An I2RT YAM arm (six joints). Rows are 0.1 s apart.
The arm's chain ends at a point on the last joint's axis. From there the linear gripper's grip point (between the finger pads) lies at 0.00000 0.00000 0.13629 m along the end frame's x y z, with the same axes.
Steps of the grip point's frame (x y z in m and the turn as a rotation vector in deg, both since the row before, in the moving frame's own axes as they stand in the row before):
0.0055 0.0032 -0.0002 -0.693 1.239 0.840
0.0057 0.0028 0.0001 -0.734 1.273 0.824
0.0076 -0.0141 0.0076 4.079 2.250 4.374
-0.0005 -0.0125 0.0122 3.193 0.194 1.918
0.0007 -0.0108 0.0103 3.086 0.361 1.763
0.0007 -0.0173 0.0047 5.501 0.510 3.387
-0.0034 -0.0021 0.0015 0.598 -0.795 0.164
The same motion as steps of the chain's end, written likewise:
0.0026 0.0015 -0.0002 -0.693 1.239 0.840
0.0027 0.0010 0.0001 -0.734 1.273 0.824
0.0019 -0.0046 0.0081 4.079 2.250 4.374
-0.0011 -0.0049 0.0124 3.193 0.194 1.918
-0.0003 -0.0035 0.0105 3.086 0.361 1.763
-0.0009 -0.0043 0.0053 5.501 0.510 3.387
-0.0015 -0.0007 0.0015 0.598 -0.795 0.164

